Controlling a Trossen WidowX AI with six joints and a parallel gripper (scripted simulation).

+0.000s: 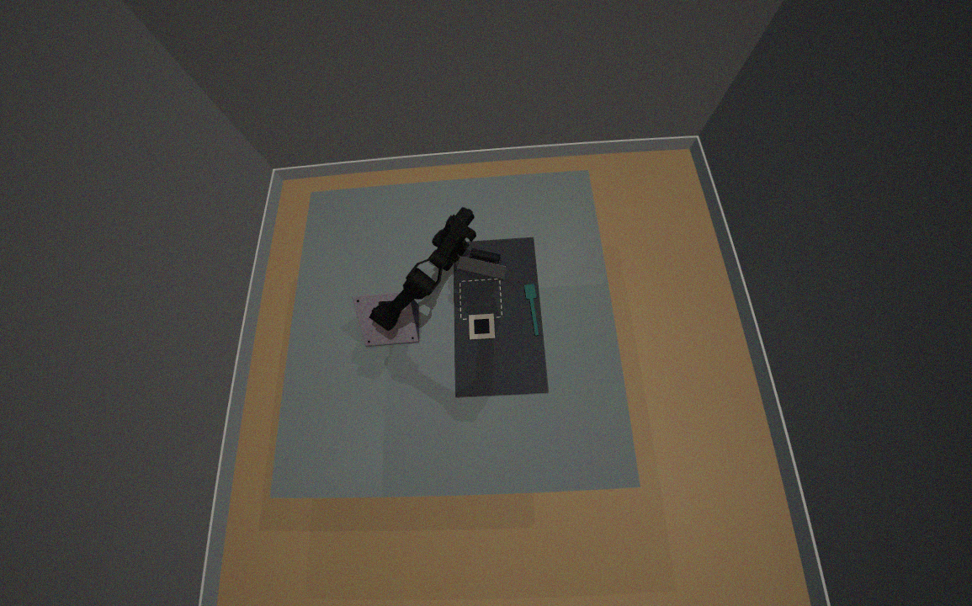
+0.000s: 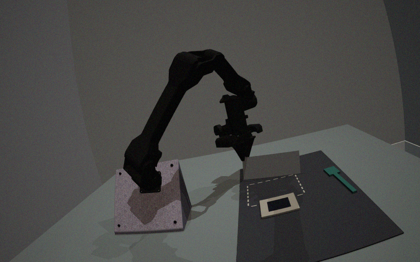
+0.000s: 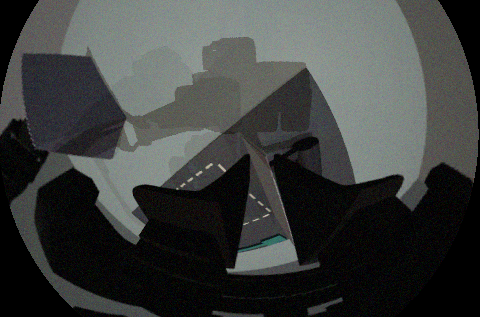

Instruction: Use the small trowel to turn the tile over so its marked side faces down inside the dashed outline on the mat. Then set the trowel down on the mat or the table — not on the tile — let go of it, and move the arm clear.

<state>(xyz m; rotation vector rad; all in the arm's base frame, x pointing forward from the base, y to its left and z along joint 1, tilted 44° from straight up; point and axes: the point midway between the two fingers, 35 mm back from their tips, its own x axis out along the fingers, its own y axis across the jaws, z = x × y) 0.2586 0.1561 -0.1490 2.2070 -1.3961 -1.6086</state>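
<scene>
My gripper tip is now 7 cm short of the trowel, 4 cm above it and 1 cm to the right of it. Also, from my gripper tip: dark mat: 21 cm to the right, 14 cm ahead, 8 cm below; teal t-shaped piece: 28 cm ahead, 19 cm to the right, 6 cm below; tile: 27 cm to the right, 8 cm ahead, 6 cm below.
</scene>
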